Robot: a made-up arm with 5 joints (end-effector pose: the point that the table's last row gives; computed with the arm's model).
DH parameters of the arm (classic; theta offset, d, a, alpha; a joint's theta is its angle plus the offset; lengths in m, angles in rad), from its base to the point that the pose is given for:
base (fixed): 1.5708 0.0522 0 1.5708
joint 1: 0 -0.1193 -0.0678 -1.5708
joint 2: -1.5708 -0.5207 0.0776 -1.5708
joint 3: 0 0.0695 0.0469 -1.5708
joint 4: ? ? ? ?
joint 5: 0 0.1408 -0.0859 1.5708
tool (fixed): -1.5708 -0.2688 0 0
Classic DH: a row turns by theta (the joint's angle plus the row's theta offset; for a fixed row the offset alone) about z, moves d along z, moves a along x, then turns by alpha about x.
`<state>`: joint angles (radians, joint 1 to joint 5).
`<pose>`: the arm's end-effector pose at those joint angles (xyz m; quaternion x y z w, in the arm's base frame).
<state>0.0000 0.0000 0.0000 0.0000 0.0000</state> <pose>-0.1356 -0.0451 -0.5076 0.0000 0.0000 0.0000 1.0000</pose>
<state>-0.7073 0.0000 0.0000 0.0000 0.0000</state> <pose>-0.1356 -0.3980 -0.3440 -0.3463 0.0000 0.0000 0.9381</pose>
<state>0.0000 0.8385 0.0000 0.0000 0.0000</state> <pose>-0.1471 -0.0647 -0.5076 0.0000 0.0000 0.4071 0.9134</pose>
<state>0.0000 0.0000 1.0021 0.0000 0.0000</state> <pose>-0.1252 -0.0451 -0.4104 0.0000 0.4803 0.0000 0.8771</pose>
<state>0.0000 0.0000 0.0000 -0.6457 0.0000</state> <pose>-0.0791 -0.1204 -0.5076 0.0000 0.0000 0.3173 0.9483</pose>
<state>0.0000 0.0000 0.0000 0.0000 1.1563</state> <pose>-0.1356 -0.2398 -0.2684 -0.5465 0.0000 0.0000 0.8375</pose>
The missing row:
joint 4: -1.5708 -0.2297 0.0391 1.5708
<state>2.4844 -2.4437 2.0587 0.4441 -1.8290</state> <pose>-0.0340 0.8417 0.2522 0.3443 -0.6031 0.3349 0.6368</pose>
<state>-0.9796 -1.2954 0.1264 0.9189 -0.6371</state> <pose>0.1685 -0.5419 -0.1562 -0.0644 -0.6027 -0.6614 0.4418</pose>
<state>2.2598 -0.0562 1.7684 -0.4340 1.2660</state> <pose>0.1683 0.6404 0.1980 0.4618 -0.2601 0.7138 0.4579</pose>
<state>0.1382 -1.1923 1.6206 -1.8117 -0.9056</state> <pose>-0.1963 -0.1257 -0.3785 0.9538 0.1248 0.1762 0.2088</pose>
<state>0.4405 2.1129 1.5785 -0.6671 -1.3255</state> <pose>-0.3748 0.0905 -0.2202 -0.2003 0.7777 0.3982 0.4432</pose>
